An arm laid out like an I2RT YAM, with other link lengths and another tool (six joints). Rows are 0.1 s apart.
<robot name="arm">
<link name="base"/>
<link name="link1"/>
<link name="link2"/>
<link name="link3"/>
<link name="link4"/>
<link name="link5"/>
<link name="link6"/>
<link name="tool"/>
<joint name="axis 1" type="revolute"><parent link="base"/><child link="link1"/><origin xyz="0 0 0.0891"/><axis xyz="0 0 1"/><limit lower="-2.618" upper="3.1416"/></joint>
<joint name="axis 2" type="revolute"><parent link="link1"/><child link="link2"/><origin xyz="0.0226 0.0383 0.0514"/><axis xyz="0 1 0"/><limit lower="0" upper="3.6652"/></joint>
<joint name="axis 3" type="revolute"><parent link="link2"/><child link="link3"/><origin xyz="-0.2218 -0.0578 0"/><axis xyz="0 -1 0"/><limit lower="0" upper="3.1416"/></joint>
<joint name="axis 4" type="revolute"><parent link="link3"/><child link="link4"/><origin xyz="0.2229 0.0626 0.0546"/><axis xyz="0 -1 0"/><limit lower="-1.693" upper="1.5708"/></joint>
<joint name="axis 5" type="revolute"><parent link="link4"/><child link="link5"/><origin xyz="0.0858 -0.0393 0.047"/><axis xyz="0 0 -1"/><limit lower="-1.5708" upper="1.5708"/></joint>
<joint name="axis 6" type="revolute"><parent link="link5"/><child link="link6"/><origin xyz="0.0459 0 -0.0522"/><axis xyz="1 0 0"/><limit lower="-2.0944" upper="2.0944"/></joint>
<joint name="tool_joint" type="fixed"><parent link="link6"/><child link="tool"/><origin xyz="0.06 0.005 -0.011" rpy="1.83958 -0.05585 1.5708"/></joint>
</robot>
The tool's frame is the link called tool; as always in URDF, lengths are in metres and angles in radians.
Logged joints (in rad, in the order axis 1, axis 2, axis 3, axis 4, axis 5, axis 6), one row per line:
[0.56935, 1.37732, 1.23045, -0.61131, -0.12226, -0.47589]
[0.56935, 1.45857, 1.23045, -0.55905, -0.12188, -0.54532]
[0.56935, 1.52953, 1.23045, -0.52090, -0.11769, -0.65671]
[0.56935, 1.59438, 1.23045, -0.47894, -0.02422, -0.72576]
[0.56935, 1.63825, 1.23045, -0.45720, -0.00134, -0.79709]
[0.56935, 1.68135, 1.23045, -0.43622, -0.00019, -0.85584]
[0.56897, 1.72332, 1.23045, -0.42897, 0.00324, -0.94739]
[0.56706, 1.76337, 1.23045, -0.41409, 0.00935, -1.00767]
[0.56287, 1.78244, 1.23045, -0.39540, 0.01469, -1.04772]
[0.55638, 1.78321, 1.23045, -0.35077, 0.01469, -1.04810]
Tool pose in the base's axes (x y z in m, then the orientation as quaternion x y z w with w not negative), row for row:
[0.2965, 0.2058, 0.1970, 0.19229, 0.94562, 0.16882, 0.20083]
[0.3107, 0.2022, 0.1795, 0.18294, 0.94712, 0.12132, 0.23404]
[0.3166, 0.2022, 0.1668, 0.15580, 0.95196, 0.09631, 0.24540]
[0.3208, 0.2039, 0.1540, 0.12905, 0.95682, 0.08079, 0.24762]
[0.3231, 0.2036, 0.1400, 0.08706, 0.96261, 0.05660, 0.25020]
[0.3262, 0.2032, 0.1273, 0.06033, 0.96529, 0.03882, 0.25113]
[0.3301, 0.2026, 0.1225, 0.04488, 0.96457, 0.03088, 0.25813]
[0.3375, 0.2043, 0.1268, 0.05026, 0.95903, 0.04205, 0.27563]
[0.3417, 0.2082, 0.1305, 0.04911, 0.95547, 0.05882, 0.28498]
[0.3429, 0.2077, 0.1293, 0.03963, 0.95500, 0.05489, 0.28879]
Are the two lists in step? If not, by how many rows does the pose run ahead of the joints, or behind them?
The pose runs 2 rows ahead of the joints: the pose in row i belongs to the joints in row i + 2.
